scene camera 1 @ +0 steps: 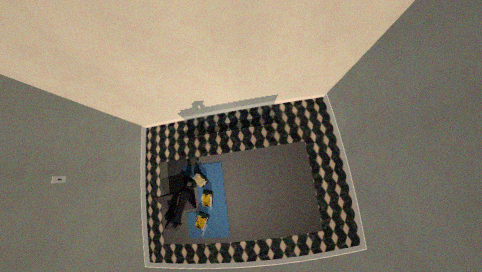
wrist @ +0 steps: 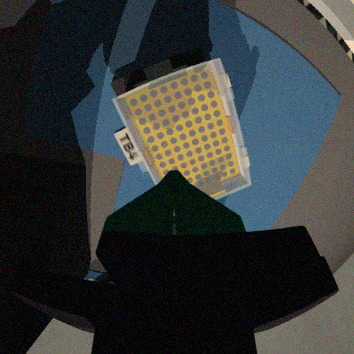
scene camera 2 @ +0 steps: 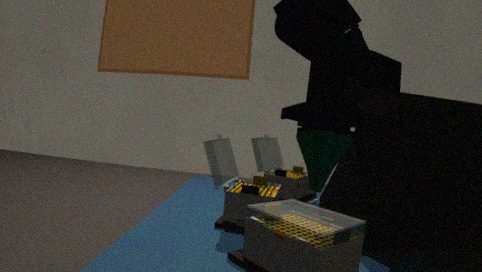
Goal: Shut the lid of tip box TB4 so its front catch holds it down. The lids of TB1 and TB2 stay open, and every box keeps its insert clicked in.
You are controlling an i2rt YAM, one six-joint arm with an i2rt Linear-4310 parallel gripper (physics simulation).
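Places are measured from the arm's base along level axes (x ahead, y left, z up), in metres.
Pixels of known places: gripper, fingertip midpoint: (scene camera 1: 196, 182) (wrist: 173, 177) (scene camera 2: 315, 192); arm's base at its link origin: (scene camera 1: 173, 205) (scene camera 2: 422, 166).
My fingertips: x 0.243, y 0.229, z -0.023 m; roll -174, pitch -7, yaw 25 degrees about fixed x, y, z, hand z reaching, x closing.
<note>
Ahead of a thing's pixels: the offset from my fingertips to its top centre. "spot": to the spot under its first point. Level surfaces: height alone.
Tip box TB4 @[0.003 m ahead, 0.012 m left, 0.023 m down] (scene camera 1: 200, 180) (scene camera 2: 300, 253) (wrist: 182, 125) is the nearest box in scene camera 2. Its clear lid @[spot: 0.055 m ahead, 0.001 m right, 0.023 m down] (scene camera 2: 270, 205) (wrist: 242, 172) lies down over the yellow insert and looks about level. Whether the catch holds cannot be told. TB2 (scene camera 1: 207, 199) (scene camera 2: 237, 210) in the middle and TB1 (scene camera 1: 201, 221) (scene camera 2: 292, 186) beyond have lids standing up, with yellow inserts inside; their labels do not show. My gripper (scene camera 2: 318, 189) (wrist: 173, 177) is shut and empty, its green fingertips over TB4's lower edge in the wrist view, and behind TB4 in scene camera 2.
The boxes stand on a blue mat @[0.101 m down] (scene camera 1: 220, 227) (scene camera 2: 145, 235) (wrist: 290, 125) on a grey table top @[0.104 m down] (scene camera 1: 272, 195). The black arm (scene camera 1: 175, 207) (scene camera 2: 420, 175) stands beside the mat, right of the boxes in scene camera 2. An orange board (scene camera 2: 175, 37) hangs on the wall.
</note>
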